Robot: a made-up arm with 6 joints. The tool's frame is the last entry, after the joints.
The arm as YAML. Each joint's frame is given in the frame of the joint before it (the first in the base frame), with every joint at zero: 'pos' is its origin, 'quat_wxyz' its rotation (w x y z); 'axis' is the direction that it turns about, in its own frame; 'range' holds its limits. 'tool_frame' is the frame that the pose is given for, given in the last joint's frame.
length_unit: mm
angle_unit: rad
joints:
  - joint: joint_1
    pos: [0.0, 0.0, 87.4]
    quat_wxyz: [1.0, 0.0, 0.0, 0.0]
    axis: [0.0, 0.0, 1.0]
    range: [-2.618, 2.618]
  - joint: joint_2
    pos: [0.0, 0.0, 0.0]
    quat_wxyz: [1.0, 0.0, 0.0, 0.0]
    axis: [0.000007, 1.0, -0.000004]
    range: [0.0, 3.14]
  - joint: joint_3
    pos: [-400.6, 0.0, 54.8]
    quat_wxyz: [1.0, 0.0, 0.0, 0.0]
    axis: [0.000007, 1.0, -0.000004]
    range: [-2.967, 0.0]
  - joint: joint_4
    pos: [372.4, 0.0, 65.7]
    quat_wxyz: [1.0, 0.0, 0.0, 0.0]
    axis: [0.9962, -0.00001, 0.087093]
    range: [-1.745, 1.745]
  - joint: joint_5
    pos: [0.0, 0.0, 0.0]
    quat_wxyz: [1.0, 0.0, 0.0, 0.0]
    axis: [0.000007, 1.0, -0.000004]
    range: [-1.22, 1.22]
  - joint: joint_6
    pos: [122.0, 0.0, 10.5]
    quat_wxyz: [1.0, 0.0, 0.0, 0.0]
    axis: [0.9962, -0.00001, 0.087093]
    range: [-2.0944, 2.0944]
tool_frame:
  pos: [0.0, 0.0, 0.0]
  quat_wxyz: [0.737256, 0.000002, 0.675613, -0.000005]
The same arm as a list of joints. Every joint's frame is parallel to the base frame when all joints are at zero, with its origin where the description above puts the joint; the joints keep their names.
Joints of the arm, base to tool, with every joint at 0 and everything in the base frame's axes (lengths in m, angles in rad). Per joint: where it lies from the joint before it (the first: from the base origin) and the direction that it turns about. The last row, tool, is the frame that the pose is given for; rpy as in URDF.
joint_1: offset 0 0 0.0874 axis +z
joint_2: offset 0 0 0 axis +y
joint_3: offset -0.4006 0 0.0548 axis +y
joint_4: offset 0.3724 0 0.0657 axis 0.9962 0 0.0871
joint_5: offset 0 0 0 axis +y
joint_6: offset 0.122 0 0.0105 axis 0.9962 0 0.0871
tool: offset 0 0 0 rpy 0 1.4836 -0.0001
Joint limits (rad, base to tool): -2.618..2.618 0..3.14 -2.967..0 -1.745..1.745 -1.22..1.22 -2.0944..2.0944

